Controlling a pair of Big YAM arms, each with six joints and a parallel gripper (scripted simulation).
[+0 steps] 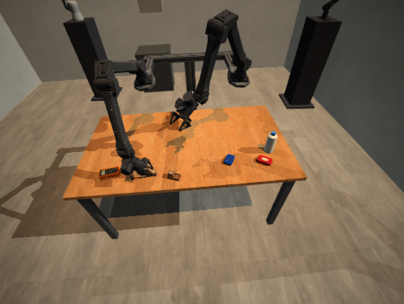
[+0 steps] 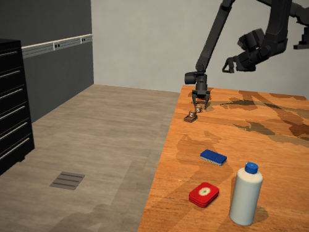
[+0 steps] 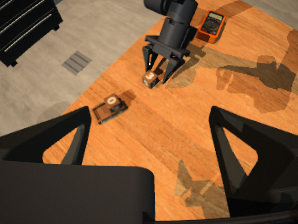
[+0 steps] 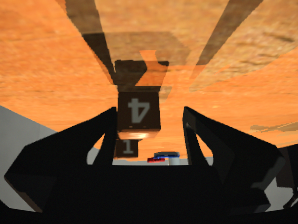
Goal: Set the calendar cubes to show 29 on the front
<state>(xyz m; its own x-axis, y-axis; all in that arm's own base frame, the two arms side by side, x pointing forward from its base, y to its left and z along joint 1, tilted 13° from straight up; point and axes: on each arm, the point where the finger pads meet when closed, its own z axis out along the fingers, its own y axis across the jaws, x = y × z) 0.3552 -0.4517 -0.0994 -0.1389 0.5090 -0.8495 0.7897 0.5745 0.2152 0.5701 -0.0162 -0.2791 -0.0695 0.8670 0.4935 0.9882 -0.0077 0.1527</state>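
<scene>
Right now the cube is 10 mm to the left of my right hand, 10 mm below it and 10 mm ahead of it. Also, from my right hand: brown calendar tray 150 mm to the left, 30 mm ahead, 10 mm below; red tin 760 mm to the left, 60 mm behind, 10 mm below; blue block 520 mm to the left, 100 mm behind, 10 mm below.
</scene>
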